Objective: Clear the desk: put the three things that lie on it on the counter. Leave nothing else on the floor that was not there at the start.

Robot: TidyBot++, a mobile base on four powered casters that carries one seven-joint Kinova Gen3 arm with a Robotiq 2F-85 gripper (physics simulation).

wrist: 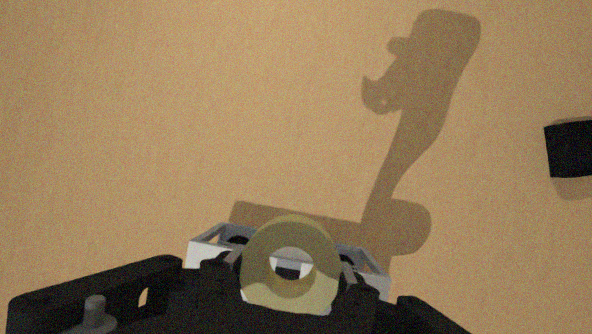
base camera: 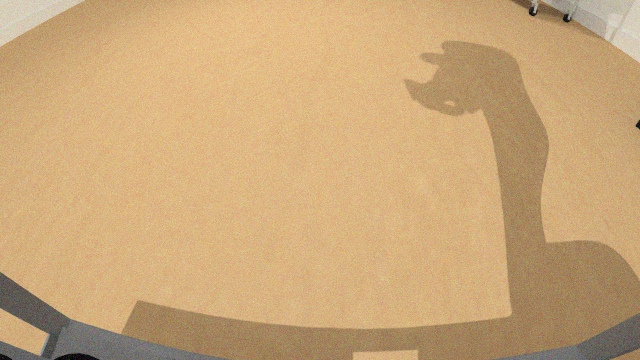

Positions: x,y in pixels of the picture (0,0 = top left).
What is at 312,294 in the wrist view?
A pale yellow tape roll.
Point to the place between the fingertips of my gripper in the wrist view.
290,270
